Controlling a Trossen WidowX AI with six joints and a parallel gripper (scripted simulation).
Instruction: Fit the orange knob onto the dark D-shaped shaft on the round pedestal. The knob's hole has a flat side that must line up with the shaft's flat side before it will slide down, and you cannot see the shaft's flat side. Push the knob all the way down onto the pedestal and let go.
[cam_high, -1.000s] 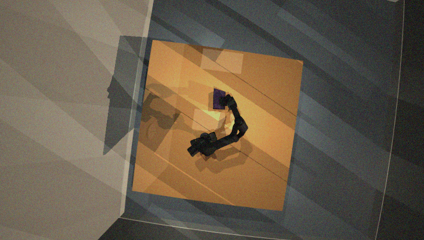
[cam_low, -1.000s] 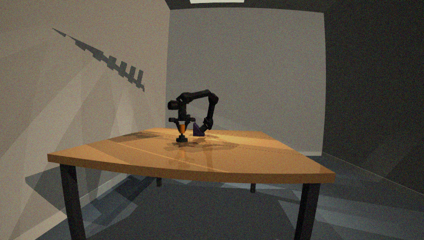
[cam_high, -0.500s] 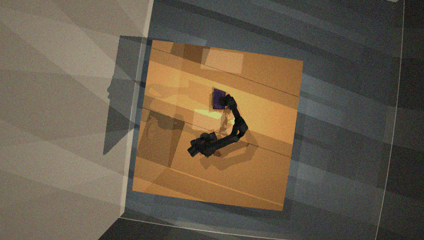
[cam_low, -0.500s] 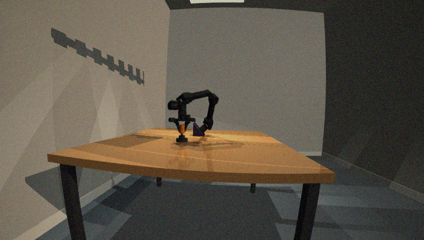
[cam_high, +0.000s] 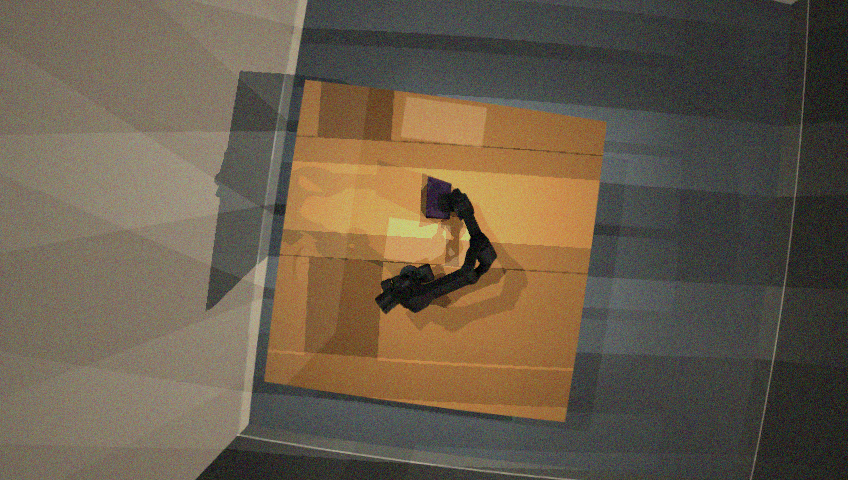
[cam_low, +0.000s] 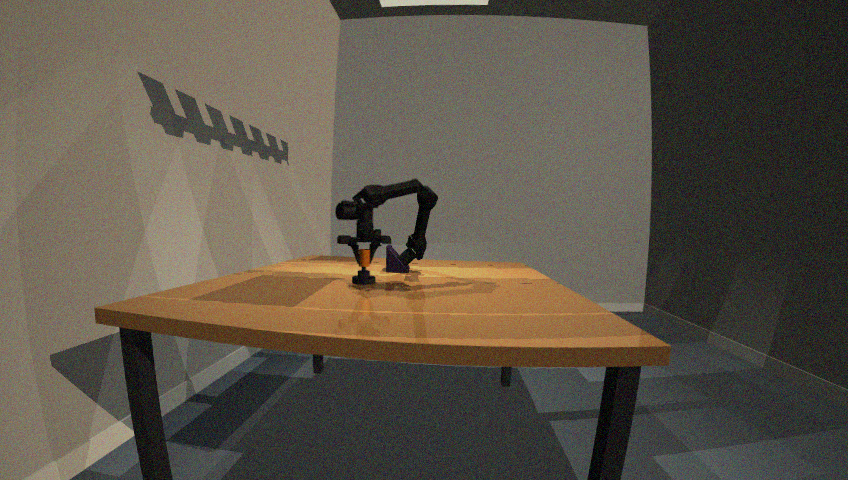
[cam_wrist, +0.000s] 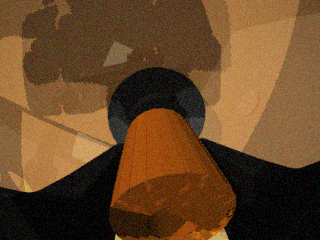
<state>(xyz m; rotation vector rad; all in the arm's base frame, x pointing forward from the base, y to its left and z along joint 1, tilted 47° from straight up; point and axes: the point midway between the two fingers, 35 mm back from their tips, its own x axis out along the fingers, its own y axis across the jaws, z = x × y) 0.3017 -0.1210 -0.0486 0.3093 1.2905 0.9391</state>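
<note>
My gripper tip is 20 mm below the orange knob. Also, from my gripper tip: dark round pedestal (40 mm below).
</note>
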